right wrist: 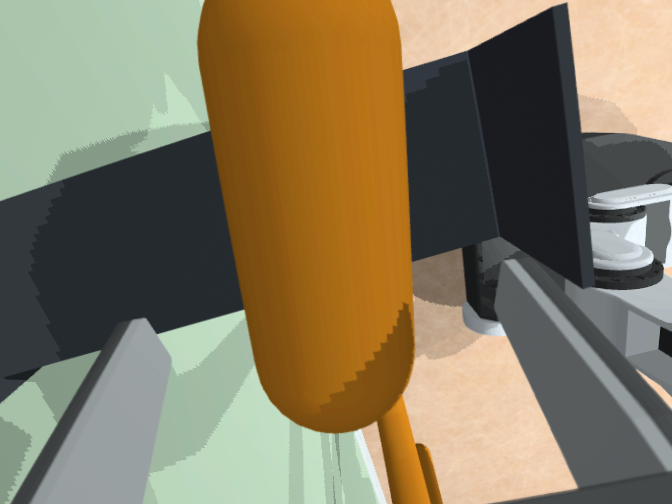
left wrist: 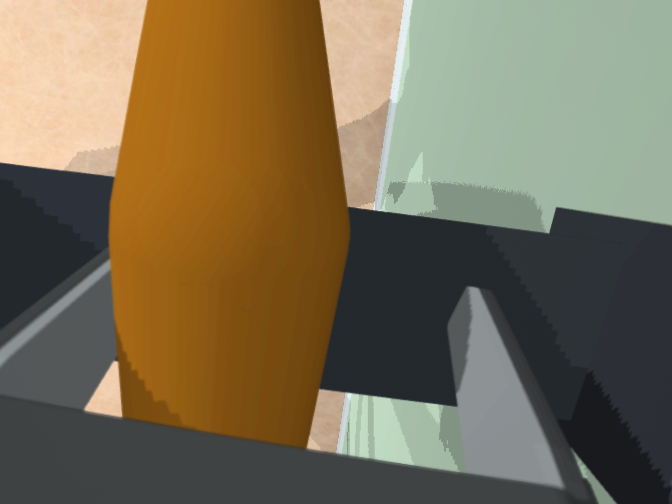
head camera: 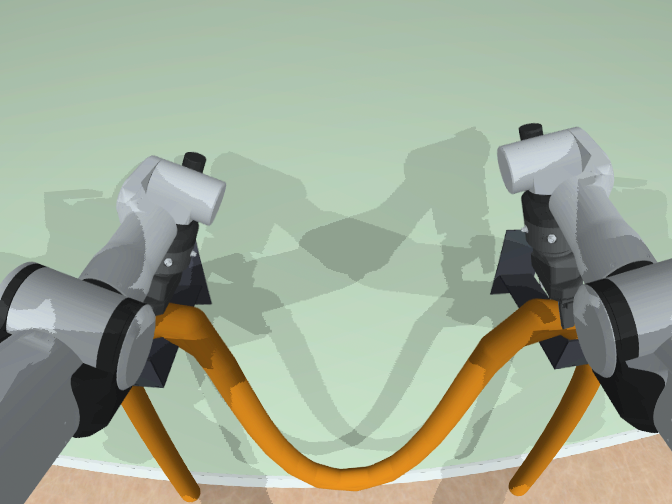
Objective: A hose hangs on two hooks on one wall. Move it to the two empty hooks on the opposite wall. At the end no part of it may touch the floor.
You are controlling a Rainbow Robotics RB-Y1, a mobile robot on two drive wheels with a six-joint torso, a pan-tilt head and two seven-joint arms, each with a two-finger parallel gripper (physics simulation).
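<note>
An orange hose (head camera: 336, 461) hangs over two dark hooks on the green wall, one at the left (head camera: 187, 282) and one at the right (head camera: 515, 271). It sags in the middle and its two ends dangle close above the floor. My left gripper (head camera: 168, 309) is open around the hose at the left hook. In the left wrist view the hose (left wrist: 227, 227) lies across the hook bar (left wrist: 401, 303) between my spread fingers. My right gripper (head camera: 564, 314) is open around the hose at the right hook. In the right wrist view the hose (right wrist: 314, 217) crosses the bar (right wrist: 124, 233) between the fingers.
The green wall (head camera: 336, 108) stands close ahead, with a white baseboard (head camera: 244, 480) along the tan floor (head camera: 597, 471). Part of my own base (right wrist: 618, 244) shows under the right hook in the right wrist view.
</note>
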